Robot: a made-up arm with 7 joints.
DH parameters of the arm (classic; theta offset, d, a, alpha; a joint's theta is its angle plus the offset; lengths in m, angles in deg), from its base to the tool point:
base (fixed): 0 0 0 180
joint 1: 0 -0.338 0 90
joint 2: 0 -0.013 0 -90
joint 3: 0 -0.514 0 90
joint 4: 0 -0.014 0 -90
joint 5: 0 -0.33 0 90
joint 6: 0 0 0 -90
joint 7: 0 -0.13 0 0
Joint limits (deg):
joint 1: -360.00..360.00
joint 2: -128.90..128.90
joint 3: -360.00..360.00
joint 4: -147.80..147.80
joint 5: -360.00..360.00
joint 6: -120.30..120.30
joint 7: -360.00..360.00
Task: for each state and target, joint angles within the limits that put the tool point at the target. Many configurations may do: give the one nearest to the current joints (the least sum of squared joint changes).
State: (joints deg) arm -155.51 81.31 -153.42 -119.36 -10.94 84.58 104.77
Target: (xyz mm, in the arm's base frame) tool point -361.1 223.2 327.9
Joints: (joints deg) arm -168.68 52.63 -154.54 -147.03 -12.70 92.09 104.77
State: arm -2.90 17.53 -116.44 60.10 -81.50 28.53 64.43
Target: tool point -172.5 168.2 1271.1
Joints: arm 20.98 -10.43 -114.70 14.77 -82.68 5.76 64.43
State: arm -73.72 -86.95 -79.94 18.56 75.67 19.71 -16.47
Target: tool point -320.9 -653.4 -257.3
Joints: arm -80.40 -128.90 -104.40 28.05 74.83 7.56 -16.47
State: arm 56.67 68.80 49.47 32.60 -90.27 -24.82 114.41
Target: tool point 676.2 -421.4 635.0
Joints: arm 8.96 51.35 39.63 55.47 -94.12 -33.32 114.41
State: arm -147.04 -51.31 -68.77 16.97 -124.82 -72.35 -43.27
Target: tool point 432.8 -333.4 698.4
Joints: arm -170.60 -72.55 -71.14 63.64 -137.45 -98.21 -43.27
